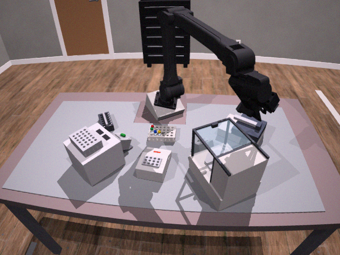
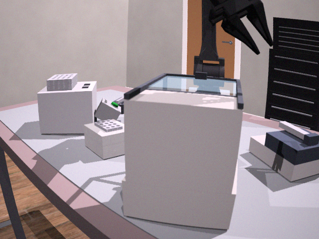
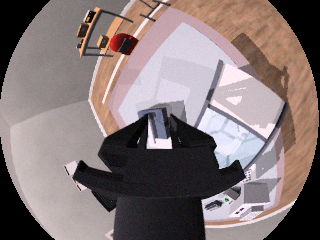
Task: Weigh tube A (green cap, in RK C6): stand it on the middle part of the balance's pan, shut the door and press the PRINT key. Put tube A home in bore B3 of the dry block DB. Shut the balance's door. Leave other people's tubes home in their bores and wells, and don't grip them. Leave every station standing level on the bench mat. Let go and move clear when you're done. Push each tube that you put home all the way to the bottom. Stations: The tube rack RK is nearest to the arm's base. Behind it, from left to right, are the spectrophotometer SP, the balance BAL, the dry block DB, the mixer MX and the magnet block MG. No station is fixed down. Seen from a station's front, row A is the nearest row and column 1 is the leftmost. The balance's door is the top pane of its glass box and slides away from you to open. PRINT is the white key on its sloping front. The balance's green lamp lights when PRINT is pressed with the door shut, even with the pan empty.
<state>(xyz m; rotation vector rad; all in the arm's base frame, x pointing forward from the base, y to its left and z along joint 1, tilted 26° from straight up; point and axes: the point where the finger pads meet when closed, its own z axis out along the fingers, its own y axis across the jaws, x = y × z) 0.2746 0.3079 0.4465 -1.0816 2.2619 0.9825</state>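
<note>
My hand is 14 cm to the left of the glass door pane and 8 cm above it. Round my hand: dry block 3 cm ahead, 39 cm to the right, 26 cm below; spectrophotometer 23 cm behind, 22 cm below; tube rack RK 18 cm behind, 39 cm to the right, 28 cm below.
</note>
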